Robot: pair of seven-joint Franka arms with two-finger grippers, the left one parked.
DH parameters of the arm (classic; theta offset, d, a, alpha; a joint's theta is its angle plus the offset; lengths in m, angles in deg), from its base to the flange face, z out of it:
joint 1: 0 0.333 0 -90
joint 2: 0 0 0 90
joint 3: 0 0.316 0.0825 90
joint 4: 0 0 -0.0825 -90
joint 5: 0 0.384 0 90
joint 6: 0 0 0.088 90
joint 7: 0 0.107 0 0
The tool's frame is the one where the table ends.
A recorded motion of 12 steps. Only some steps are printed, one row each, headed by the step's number.
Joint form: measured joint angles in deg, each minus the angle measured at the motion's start. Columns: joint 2, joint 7, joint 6, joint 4, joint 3, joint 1, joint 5.
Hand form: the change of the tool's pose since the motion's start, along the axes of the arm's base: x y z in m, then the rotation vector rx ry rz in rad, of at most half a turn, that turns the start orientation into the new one. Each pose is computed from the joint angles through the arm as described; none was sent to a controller.
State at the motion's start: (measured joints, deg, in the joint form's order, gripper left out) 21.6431 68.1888 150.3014 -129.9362 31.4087 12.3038 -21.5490
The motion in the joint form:
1: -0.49 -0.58 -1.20 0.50 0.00 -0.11 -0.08
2: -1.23 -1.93 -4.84 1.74 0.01 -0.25 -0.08
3: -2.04 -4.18 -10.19 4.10 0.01 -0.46 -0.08
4: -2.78 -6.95 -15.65 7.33 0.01 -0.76 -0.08
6: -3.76 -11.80 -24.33 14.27 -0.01 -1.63 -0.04
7: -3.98 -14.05 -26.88 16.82 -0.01 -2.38 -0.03
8: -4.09 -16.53 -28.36 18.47 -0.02 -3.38 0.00
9: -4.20 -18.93 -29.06 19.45 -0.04 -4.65 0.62
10: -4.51 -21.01 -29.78 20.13 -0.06 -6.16 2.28
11: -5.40 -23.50 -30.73 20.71 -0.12 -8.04 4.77
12: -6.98 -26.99 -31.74 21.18 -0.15 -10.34 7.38
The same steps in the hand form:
1: 0.0035 -0.0006 0.0050 -0.0114 -0.0054 0.0074
2: 0.0097 -0.0025 0.0130 -0.0502 -0.0022 0.0231
3: 0.0208 -0.0043 0.0267 -0.1018 0.0026 0.0472
4: 0.0363 -0.0050 0.0465 -0.1449 0.0016 0.0737
6: 0.0694 -0.0067 0.0919 -0.1925 -0.0118 0.1051
7: 0.0837 -0.0109 0.1093 -0.2014 -0.0181 0.1172
8: 0.0961 -0.0180 0.1206 -0.2058 -0.0210 0.1336
9: 0.1074 -0.0278 0.1280 -0.2005 -0.0173 0.1422
10: 0.1178 -0.0400 0.1349 -0.1858 -0.0023 0.1328
11: 0.1285 -0.0561 0.1460 -0.1637 0.0151 0.1164
12: 0.1393 -0.0761 0.1626 -0.1400 0.0233 0.1104

